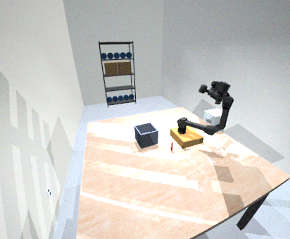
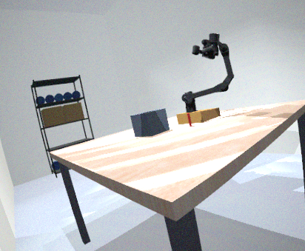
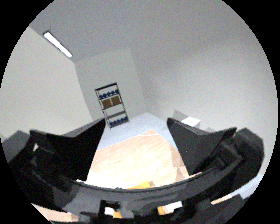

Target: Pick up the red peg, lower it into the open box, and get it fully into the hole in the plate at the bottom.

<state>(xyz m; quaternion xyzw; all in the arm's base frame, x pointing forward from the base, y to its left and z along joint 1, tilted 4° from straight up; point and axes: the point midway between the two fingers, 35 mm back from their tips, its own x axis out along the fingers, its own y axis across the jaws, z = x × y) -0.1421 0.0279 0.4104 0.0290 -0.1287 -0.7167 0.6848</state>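
Now: the red peg 310 mm ahead of my gripper tip, 160 mm to the left of it and 430 mm below it.
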